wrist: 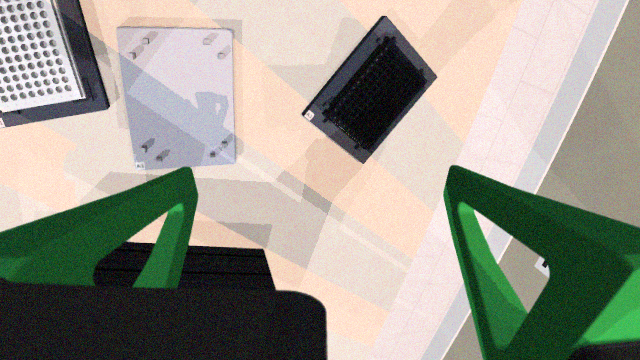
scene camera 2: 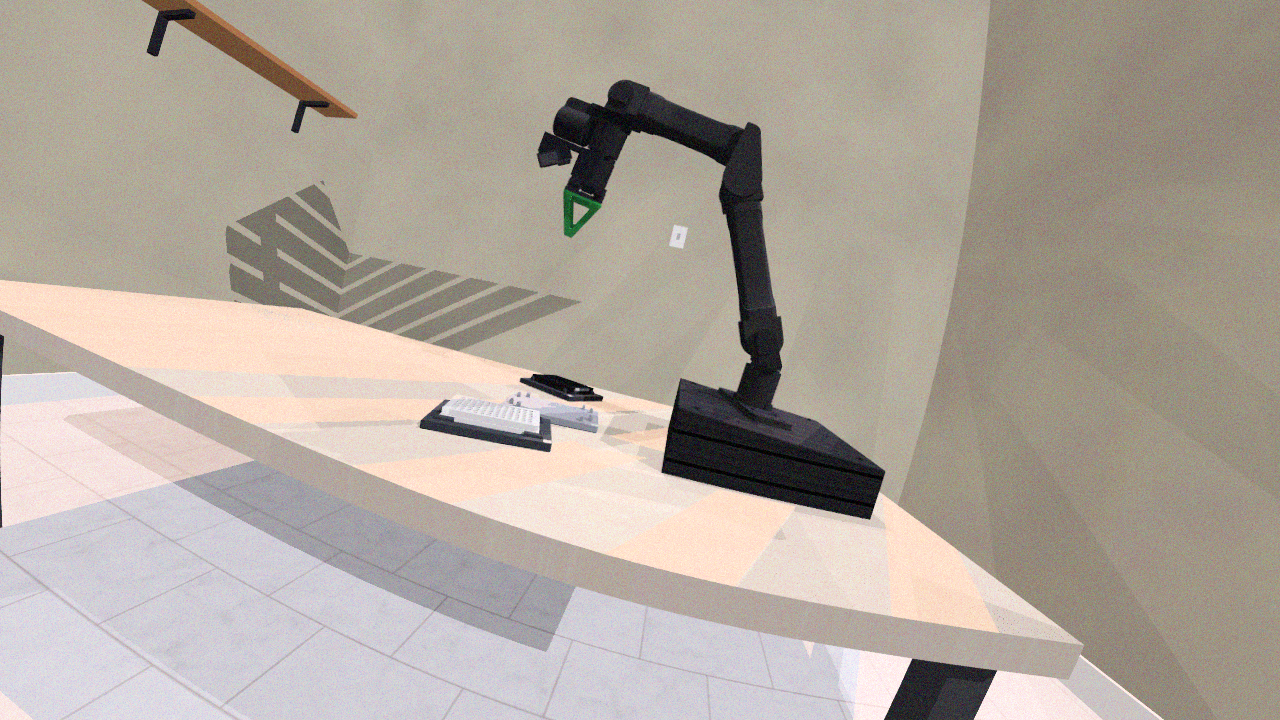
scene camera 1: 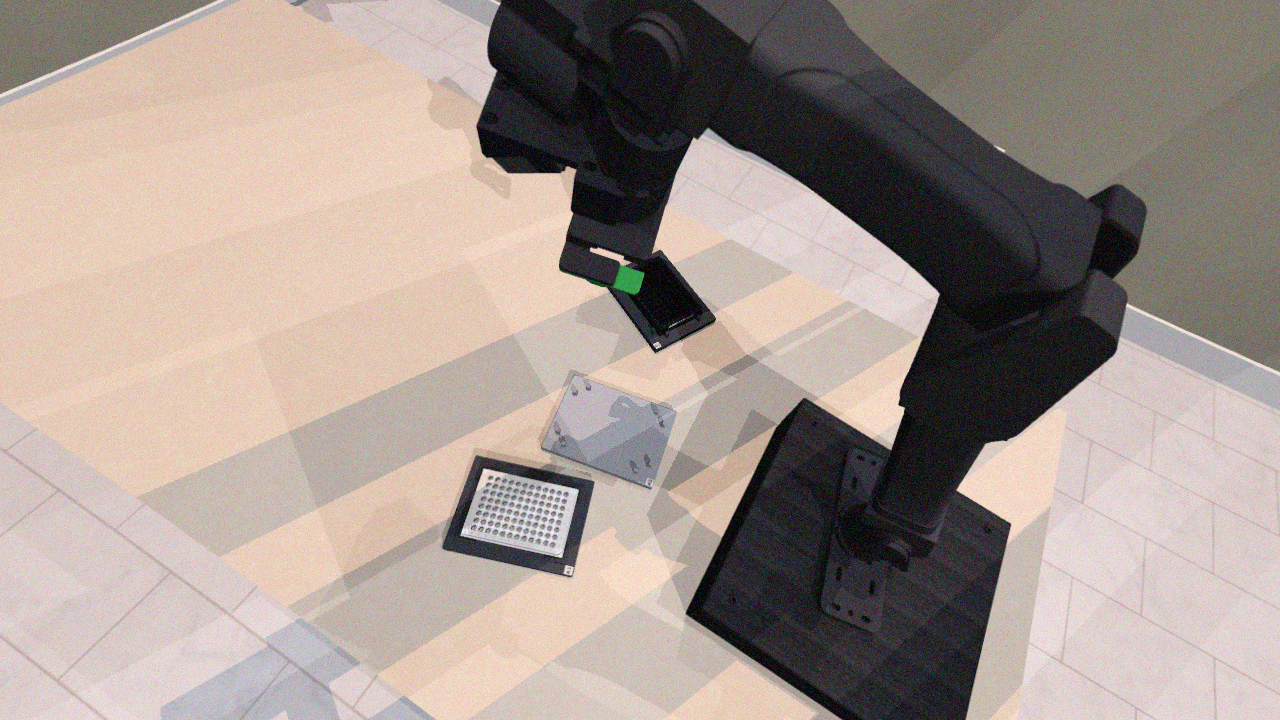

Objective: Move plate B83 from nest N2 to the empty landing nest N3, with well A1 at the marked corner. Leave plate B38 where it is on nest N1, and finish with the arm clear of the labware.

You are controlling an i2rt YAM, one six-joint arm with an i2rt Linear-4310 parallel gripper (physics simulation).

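A white well plate (scene camera 1: 521, 512) (scene camera 2: 492, 414) (wrist: 35, 55) sits in a dark nest (scene camera 1: 581, 519) (wrist: 95, 95). A black well plate (scene camera 1: 669, 295) (wrist: 377, 92) sits in another dark nest (scene camera 1: 648, 329) (wrist: 344, 72), turned at an angle. Plate and nest numbers are not legible, so I cannot tell B83 from B38. The light grey nest (scene camera 1: 608, 429) (scene camera 2: 572, 414) (wrist: 180, 100) between them is empty, with small pins near its corners and an A1 mark (wrist: 140, 165) at one corner. My gripper (scene camera 2: 570, 231) (wrist: 320, 180) is open and empty, high above the table; one finger is hidden in scene camera 1.
The arm's black base block (scene camera 1: 760, 555) (scene camera 2: 769, 456) (wrist: 225, 260) stands on the table beside the nests. The wall rises past the table edge on the black plate's side, with an outlet (scene camera 2: 678, 236). A wooden shelf (scene camera 2: 259, 58) is on the wall, upper left in scene camera 2.
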